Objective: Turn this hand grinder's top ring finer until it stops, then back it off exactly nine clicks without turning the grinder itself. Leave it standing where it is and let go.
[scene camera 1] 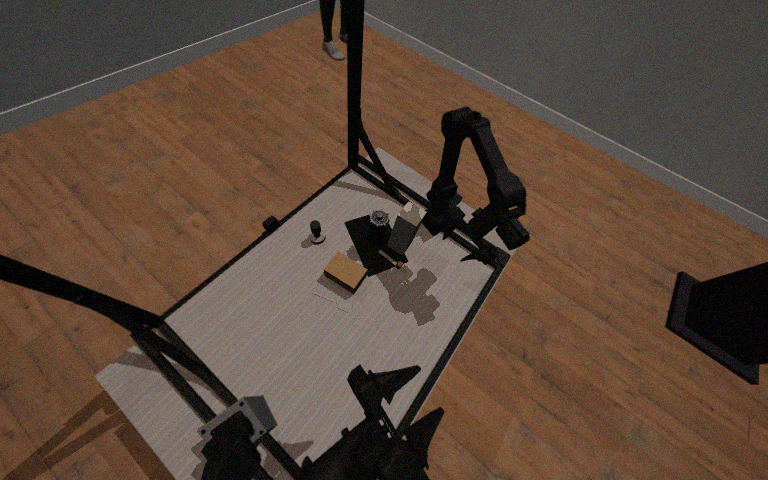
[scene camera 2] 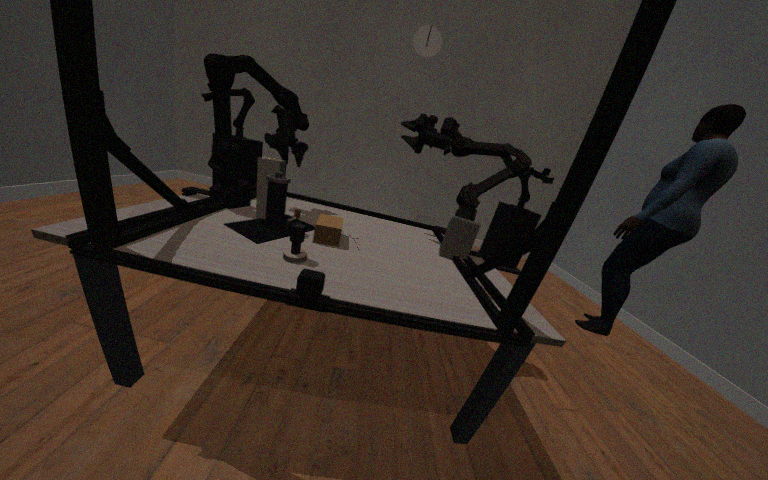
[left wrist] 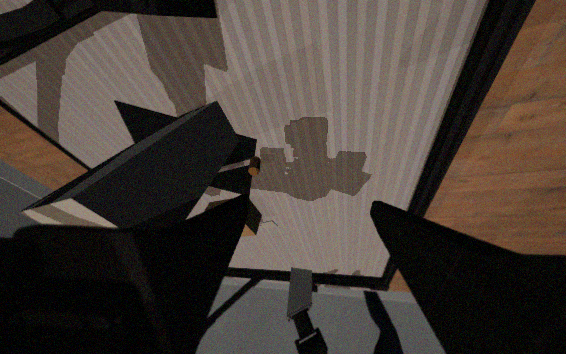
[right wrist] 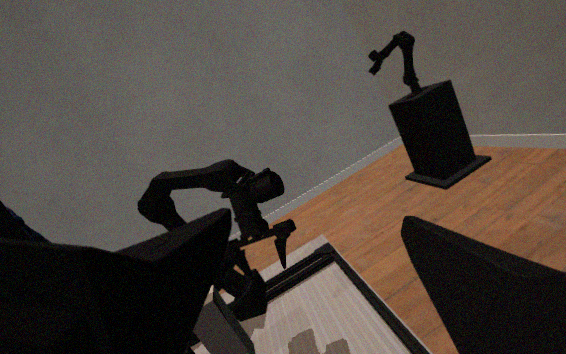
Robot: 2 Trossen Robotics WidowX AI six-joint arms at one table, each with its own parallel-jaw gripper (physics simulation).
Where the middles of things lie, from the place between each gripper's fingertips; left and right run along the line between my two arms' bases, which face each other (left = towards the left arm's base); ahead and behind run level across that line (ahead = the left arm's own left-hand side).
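Scene:
The dark base plate (scene camera 1: 358,229) sits 240 mm behind my left hand, 60 mm to the right of it and 170 mm below it. Counting from that same left hand, the hand grinder (scene camera 2: 276,195) is 250 mm behind, 60 mm to the right and 90 mm below, while the tan wooden block (scene camera 1: 342,270) is 230 mm behind, 230 mm to the right and 150 mm below. The pale upright box (scene camera 2: 266,166) is 170 mm behind my left hand and 70 mm below it.
From my right hand, the dark base plate is 420 mm below, 360 mm behind and 340 mm to the left, and going by their middles, of the things named here it's the farthest from my right hand. The pale upright box is 390 mm to the left of my right hand, 320 mm below it and 280 mm behind it. Still from my right hand, the hand grinder is 360 mm behind, 340 mm to the left and 330 mm below, and the tan wooden block is 390 mm below, 340 mm behind and 160 mm to the left.

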